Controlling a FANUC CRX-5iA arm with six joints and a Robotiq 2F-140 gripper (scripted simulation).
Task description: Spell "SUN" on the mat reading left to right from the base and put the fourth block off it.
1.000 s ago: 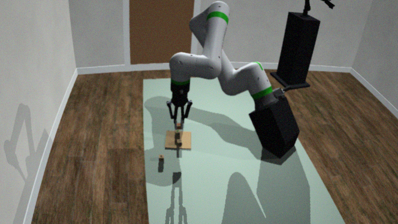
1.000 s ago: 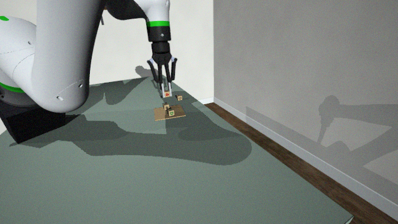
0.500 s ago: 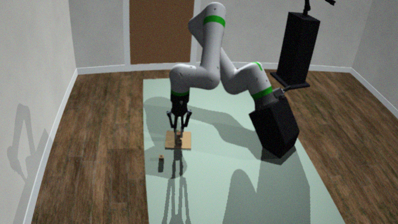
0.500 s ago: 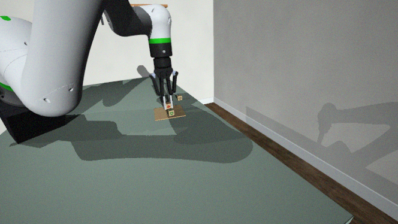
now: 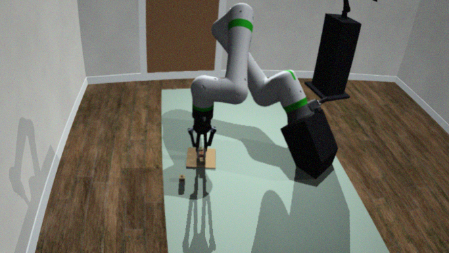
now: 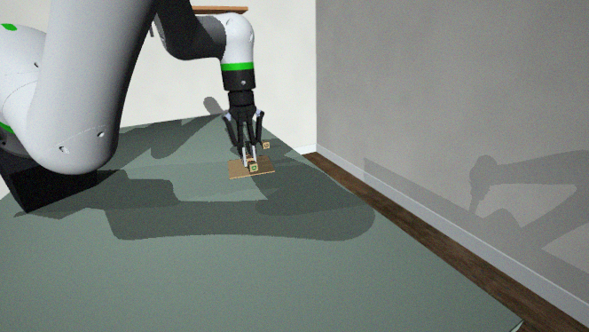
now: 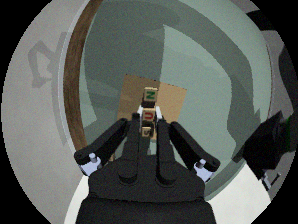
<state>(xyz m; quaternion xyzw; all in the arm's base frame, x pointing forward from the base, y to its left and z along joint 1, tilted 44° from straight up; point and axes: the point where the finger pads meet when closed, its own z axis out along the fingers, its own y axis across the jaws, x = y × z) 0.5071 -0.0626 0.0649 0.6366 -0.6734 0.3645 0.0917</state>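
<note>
Now: the tan mat 4 cm below my hand.
</note>
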